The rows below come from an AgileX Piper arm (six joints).
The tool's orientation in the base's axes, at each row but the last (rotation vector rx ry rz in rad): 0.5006 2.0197 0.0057; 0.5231 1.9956 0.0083; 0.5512 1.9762 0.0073; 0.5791 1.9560 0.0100; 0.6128 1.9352 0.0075; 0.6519 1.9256 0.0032; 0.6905 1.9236 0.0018; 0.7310 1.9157 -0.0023; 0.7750 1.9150 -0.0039; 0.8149 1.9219 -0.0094; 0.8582 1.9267 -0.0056; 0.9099 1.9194 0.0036; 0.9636 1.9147 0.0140
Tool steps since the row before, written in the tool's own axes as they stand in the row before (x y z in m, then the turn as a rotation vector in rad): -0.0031 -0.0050 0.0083 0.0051 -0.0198 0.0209; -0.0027 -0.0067 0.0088 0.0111 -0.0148 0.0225; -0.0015 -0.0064 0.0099 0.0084 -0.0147 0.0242; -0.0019 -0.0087 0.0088 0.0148 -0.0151 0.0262; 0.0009 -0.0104 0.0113 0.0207 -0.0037 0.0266; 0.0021 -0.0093 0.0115 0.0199 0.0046 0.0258; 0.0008 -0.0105 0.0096 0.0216 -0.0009 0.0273; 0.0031 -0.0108 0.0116 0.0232 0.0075 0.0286; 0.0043 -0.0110 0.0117 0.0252 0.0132 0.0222; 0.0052 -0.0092 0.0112 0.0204 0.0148 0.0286; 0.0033 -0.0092 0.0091 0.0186 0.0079 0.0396; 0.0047 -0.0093 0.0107 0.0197 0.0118 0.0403; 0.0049 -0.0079 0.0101 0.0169 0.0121 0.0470
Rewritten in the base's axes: 0.0066 -0.0074 -0.0025 0.0088 -0.0206 -0.0188; 0.0061 -0.0090 -0.0034 0.0097 -0.0142 -0.0235; 0.0066 -0.0086 -0.0049 0.0122 -0.0156 -0.0219; 0.0048 -0.0106 -0.0046 0.0116 -0.0139 -0.0284; 0.0051 -0.0117 -0.0086 0.0148 -0.0016 -0.0305; 0.0051 -0.0103 -0.0096 0.0180 0.0053 -0.0270; 0.0030 -0.0113 -0.0082 0.0162 0.0011 -0.0308; 0.0035 -0.0110 -0.0113 0.0210 0.0083 -0.0301; 0.0027 -0.0104 -0.0127 0.0181 0.0160 -0.0268; 0.0026 -0.0082 -0.0128 0.0254 0.0124 -0.0256; 0.0011 -0.0083 -0.0104 0.0306 0.0024 -0.0322; 0.0016 -0.0078 -0.0126 0.0331 0.0056 -0.0320; 0.0017 -0.0061 -0.0122 0.0390 0.0016 -0.0334
